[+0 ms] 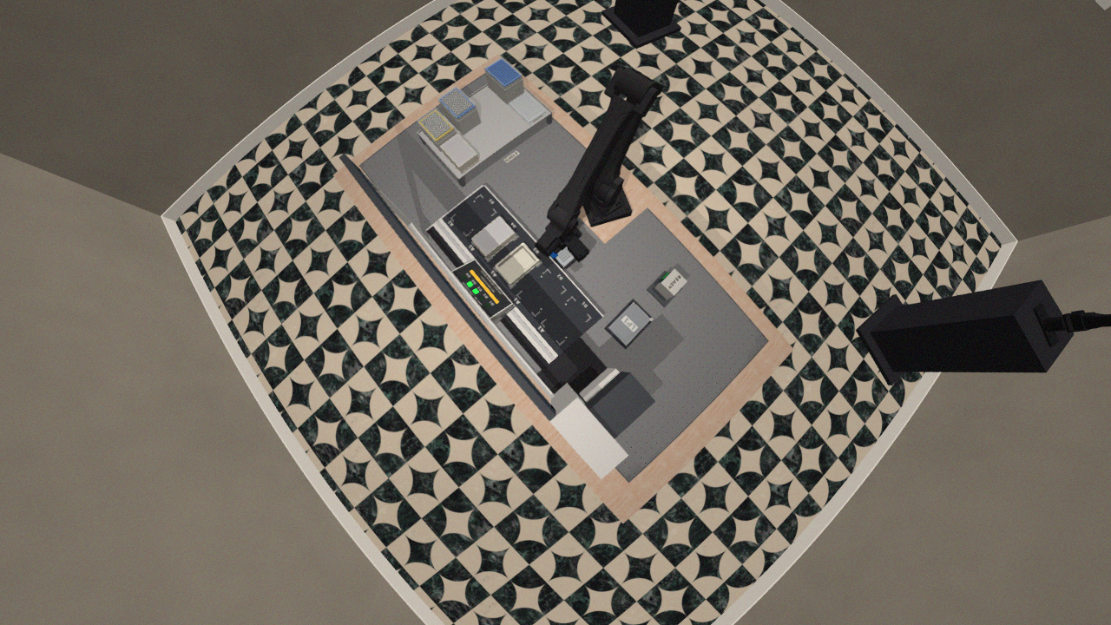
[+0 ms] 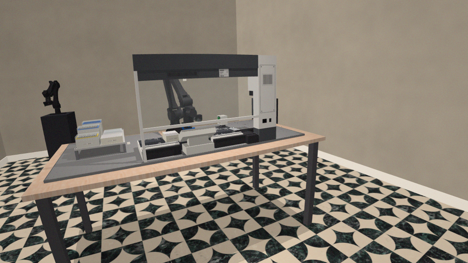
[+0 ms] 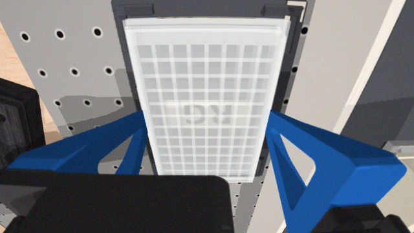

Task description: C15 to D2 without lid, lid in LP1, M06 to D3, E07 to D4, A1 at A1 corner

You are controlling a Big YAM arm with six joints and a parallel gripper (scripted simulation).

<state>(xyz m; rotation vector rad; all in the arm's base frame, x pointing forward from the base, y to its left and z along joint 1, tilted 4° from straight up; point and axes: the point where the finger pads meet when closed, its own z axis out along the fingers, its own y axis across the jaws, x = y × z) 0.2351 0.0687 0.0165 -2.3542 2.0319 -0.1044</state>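
The regrip nest RG is 20 mm below my hand. Round my hand: clear plate lid (360 mm to the left, 50 mm behind, 10 mm below); then cream one-well reservoir (170 mm ahead, 40 mm above, 10 mm to the right); then dark lid park LP1 (360 mm to the left, 50 mm behind, 20 mm below).
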